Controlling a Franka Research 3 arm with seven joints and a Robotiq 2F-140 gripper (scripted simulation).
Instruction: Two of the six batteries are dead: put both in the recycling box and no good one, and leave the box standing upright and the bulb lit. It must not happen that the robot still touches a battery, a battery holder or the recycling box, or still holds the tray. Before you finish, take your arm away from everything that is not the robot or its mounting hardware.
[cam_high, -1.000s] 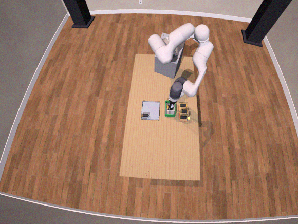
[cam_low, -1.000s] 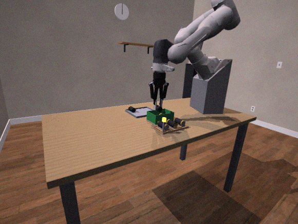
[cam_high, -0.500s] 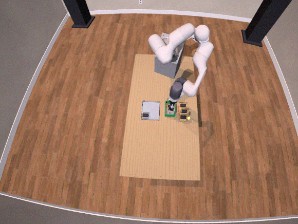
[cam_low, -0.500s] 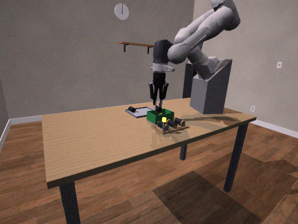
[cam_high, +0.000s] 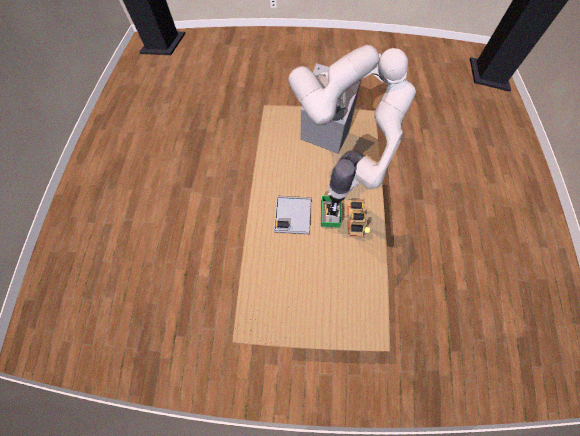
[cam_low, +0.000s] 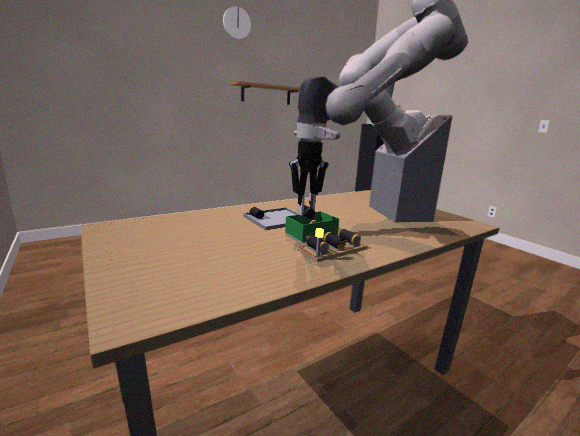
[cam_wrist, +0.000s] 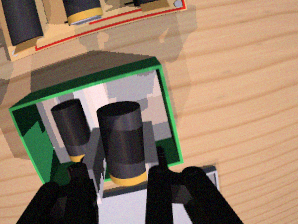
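The green recycling box lies 9 cm below my hand and 3 cm behind it. Also, from my hand: grey tray 20 cm to the right, 11 cm below, 2 cm ahead.
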